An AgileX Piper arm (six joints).
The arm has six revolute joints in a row. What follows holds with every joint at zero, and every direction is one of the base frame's. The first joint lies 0.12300 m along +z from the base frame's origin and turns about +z. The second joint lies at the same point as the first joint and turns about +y. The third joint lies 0.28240 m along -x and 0.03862 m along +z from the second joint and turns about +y. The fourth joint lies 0.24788 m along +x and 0.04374 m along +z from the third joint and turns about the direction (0.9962, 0, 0.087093). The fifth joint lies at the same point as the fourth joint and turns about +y. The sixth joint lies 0.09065 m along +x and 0.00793 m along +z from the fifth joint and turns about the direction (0.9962, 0, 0.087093). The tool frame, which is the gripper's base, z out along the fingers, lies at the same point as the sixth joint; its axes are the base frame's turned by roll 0.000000, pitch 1.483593 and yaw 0.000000 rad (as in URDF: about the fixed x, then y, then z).
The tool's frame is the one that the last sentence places.
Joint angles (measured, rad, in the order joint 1, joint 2, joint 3, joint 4, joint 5, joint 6), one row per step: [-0.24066 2.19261 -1.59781 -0.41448 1.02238 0.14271]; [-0.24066 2.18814 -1.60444 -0.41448 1.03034 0.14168]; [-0.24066 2.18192 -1.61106 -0.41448 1.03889 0.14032]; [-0.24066 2.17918 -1.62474 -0.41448 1.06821 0.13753]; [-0.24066 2.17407 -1.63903 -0.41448 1.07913 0.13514]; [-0.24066 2.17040 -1.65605 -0.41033 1.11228 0.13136]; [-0.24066 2.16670 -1.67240 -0.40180 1.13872 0.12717]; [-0.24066 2.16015 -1.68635 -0.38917 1.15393 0.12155]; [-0.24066 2.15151 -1.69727 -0.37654 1.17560 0.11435]
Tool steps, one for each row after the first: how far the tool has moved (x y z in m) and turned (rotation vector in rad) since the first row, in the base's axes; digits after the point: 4 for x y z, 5 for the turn. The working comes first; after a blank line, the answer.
Tool pose at each row, in the base's axes (x y z in m, rotation vector in rad; the steps are taken from these numbers as rounded here): [0.4127 -0.1335 0.1422 0.26399 3.05762 -0.55680]; [0.4131 -0.1337 0.1457 0.26737 3.05397 -0.55962]; [0.4133 -0.1340 0.1500 0.27080 3.04919 -0.56266]; [0.4130 -0.1344 0.1544 0.28045 3.06038 -0.57107]; [0.4143 -0.1349 0.1601 0.28456 3.05143 -0.57486]; [0.4140 -0.1351 0.1657 0.29822 3.06272 -0.57813]; [0.4141 -0.1349 0.1710 0.31148 3.06928 -0.57310]; [0.4147 -0.1343 0.1769 0.32061 3.06608 -0.55937]; [0.4140 -0.1334 0.1830 0.32901 3.07036 -0.54646]

[0.0004 -0.0002 0.0035 -0.00240 -0.00297 -0.00185]; [0.0006 -0.0005 0.0078 -0.00516 -0.00697 -0.00362]; [0.0003 -0.0009 0.0122 -0.00795 0.00545 -0.01147]; [0.0016 -0.0014 0.0179 -0.01200 -0.00237 -0.01323]; [0.0013 -0.0016 0.0235 -0.01152 0.00891 -0.02343]; [0.0014 -0.0014 0.0288 -0.00694 0.01379 -0.03248]; [0.0020 -0.0008 0.0347 0.00094 0.00741 -0.03748]; [0.0013 0.0001 0.0408 0.00980 0.00850 -0.04287]
